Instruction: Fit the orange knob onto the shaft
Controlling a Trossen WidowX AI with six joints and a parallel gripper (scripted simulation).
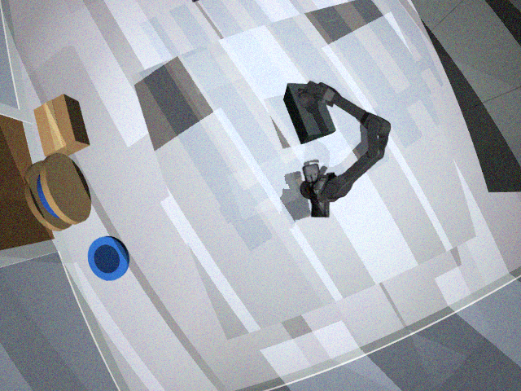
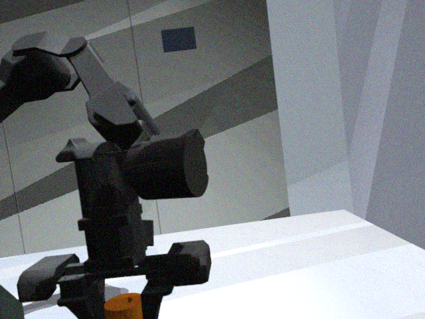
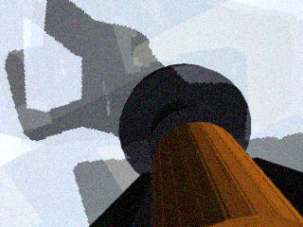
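My gripper tip is 20 mm below the orange knob. The rest, counted from my gripper tip: dark shaft 40 mm below.
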